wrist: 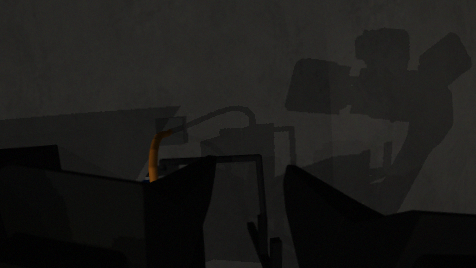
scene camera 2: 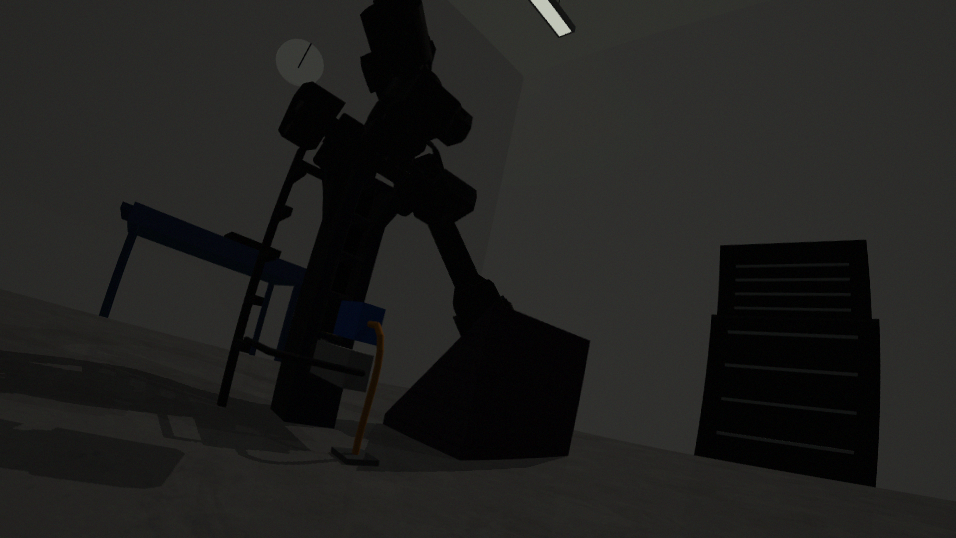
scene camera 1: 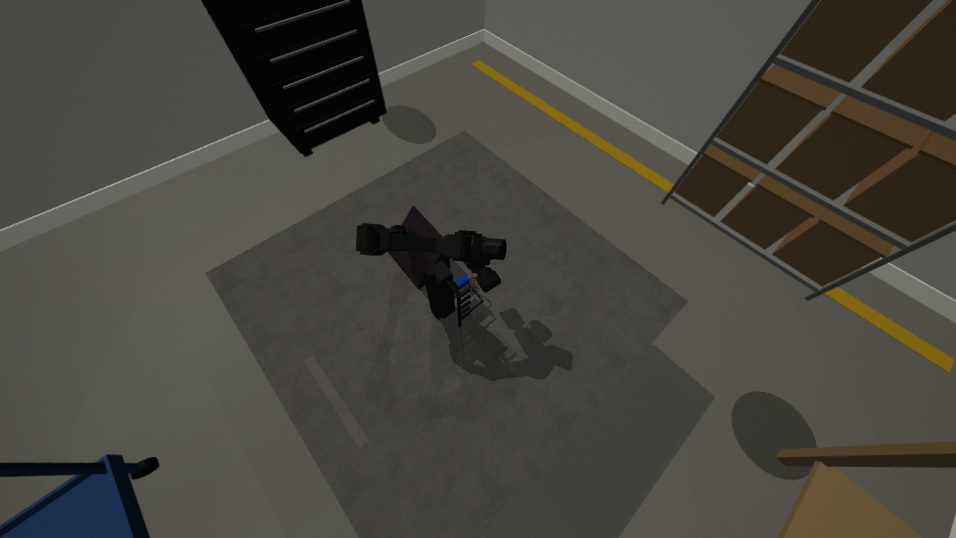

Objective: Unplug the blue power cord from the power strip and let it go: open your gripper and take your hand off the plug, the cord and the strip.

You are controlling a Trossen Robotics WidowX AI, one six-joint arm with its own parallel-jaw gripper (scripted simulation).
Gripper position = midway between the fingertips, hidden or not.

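Note:
Scene camera 2 shows a blue plug [scene camera 2: 348, 319] and my gripper [scene camera 2: 345, 236]. The wrist view shows my gripper [wrist: 250, 169] as well.

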